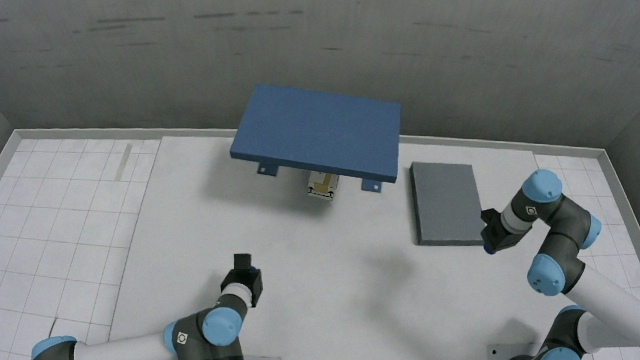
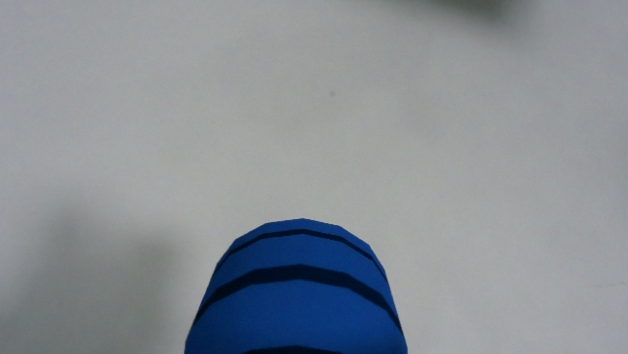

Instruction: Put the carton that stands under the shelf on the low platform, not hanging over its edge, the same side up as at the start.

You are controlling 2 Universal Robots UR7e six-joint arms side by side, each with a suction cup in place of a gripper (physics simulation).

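Frame: origin at the left arm's base, x ahead, y up, z right, level; centimetres.
Where they show: left hand at its tool point: (image 2: 300, 292).
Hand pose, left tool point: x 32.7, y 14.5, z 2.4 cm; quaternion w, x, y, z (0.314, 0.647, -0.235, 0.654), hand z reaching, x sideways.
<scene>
Each offset is from my left tool point to the top centre of the thing.
The carton {dz +20.5, dx +40.8, dy -5.8 cm} (image 1: 322, 185), whitish with a tan strip on top, stands partly under the blue shelf {dz +17.7, dx +37.6, dy +19.8 cm} (image 1: 320, 131); its front end shows past the shelf's front edge and the rest is hidden. The low platform {dz +64.7, dx +32.7, dy -9.7 cm} (image 1: 447, 205) is a dark grey slab to the right of the shelf. My left suction gripper (image 1: 253, 269) (image 2: 300, 285) holds nothing and is in front of the shelf, to the left of and apart from the carton. My right suction gripper (image 1: 490, 249) holds nothing and is at the platform's right front corner, above the surface.
Two blue brackets (image 1: 267, 169) (image 1: 371, 185) stick out below the shelf's front edge, one on each side of the carton. A grey wall (image 1: 320, 50) rises behind the shelf. The right arm's links reach in from the lower right, beside the platform.
</scene>
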